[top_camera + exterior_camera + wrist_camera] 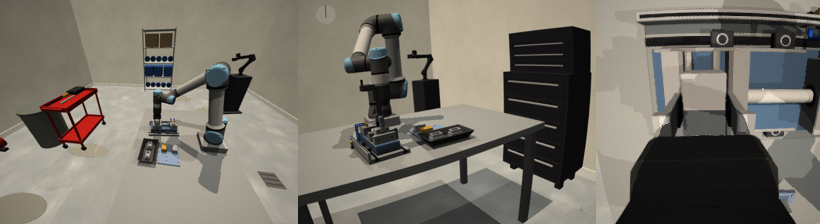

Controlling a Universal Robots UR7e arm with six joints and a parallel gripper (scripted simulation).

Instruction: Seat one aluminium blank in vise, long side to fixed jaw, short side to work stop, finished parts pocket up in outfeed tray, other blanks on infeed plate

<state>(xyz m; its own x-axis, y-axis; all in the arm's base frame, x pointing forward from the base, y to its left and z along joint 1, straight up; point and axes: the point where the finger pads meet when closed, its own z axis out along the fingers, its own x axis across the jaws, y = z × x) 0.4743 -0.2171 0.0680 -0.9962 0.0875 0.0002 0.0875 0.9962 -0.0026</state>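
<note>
Right now my hand is 3 cm above the aluminium blank. Round my hand: brass blank (27 cm to the left, 10 cm below, 4 cm behind); then vise (8 cm below, 7 cm behind, 1 cm to the left).
</note>
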